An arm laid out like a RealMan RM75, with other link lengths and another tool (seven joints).
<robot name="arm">
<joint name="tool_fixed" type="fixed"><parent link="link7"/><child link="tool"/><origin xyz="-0.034 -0.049 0.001" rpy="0.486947 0 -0.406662"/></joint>
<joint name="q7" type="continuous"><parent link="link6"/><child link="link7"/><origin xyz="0.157 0 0" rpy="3.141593 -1.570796 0"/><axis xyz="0 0 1"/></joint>
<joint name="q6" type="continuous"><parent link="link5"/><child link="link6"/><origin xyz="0 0 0" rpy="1.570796 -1.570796 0"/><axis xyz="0 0 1"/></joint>
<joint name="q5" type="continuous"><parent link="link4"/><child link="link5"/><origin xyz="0 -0.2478 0" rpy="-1.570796 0 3.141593"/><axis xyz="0 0 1"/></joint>
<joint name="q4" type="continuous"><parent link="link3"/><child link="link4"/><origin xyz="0 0 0" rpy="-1.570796 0 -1.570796"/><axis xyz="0 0 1"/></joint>
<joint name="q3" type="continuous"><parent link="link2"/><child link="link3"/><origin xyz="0.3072 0 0" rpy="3.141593 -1.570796 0"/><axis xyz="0 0 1"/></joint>
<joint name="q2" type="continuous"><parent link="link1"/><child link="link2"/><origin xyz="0 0 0" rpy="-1.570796 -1.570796 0"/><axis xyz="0 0 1"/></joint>
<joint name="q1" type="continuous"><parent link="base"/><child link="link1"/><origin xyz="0 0 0.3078" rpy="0 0 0"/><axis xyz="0 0 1"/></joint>
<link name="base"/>
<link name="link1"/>
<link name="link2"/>
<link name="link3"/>
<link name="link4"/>
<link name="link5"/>
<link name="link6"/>
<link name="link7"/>
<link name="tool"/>
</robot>
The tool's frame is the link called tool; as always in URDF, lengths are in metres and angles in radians. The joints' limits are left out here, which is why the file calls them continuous.
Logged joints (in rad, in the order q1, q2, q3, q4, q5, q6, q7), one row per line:
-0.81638, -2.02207, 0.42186, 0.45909, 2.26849, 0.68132, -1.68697
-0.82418, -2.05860, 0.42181, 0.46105, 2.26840, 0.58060, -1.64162
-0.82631, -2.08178, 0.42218, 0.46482, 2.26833, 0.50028, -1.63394
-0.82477, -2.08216, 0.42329, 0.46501, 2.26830, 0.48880, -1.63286
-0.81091, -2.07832, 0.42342, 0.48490, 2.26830, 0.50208, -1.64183
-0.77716, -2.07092, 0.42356, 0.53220, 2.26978, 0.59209, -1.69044
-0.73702, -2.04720, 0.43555, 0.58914, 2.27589, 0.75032, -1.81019
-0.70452, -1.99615, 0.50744, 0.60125, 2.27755, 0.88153, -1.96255
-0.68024, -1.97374, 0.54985, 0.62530, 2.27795, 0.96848, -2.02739
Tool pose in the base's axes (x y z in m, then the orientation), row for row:
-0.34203, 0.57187, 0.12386, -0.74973, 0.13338, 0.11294, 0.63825
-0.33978, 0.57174, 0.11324, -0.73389, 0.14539, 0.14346, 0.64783
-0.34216, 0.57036, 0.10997, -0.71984, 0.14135, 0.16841, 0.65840
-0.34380, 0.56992, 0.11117, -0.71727, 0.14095, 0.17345, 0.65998
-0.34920, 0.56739, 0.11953, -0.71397, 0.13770, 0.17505, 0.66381
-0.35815, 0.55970, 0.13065, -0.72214, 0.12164, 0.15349, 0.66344
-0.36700, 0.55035, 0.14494, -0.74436, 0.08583, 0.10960, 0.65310
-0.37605, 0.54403, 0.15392, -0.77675, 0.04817, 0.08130, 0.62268
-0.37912, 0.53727, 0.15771, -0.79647, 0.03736, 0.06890, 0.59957
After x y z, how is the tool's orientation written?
As a quaternion, x y z w.
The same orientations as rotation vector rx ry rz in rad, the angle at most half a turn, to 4 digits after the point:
-1.7113, 0.3044, 0.2578
-1.6687, 0.3306, 0.3262
-1.6299, 0.3200, 0.3813
-1.6230, 0.3189, 0.3925
-1.6131, 0.3111, 0.3955
-1.6318, 0.2749, 0.3468
-1.6890, 0.1947, 0.2487
-1.7841, 0.1106, 0.1867
-1.8467, 0.0866, 0.1598

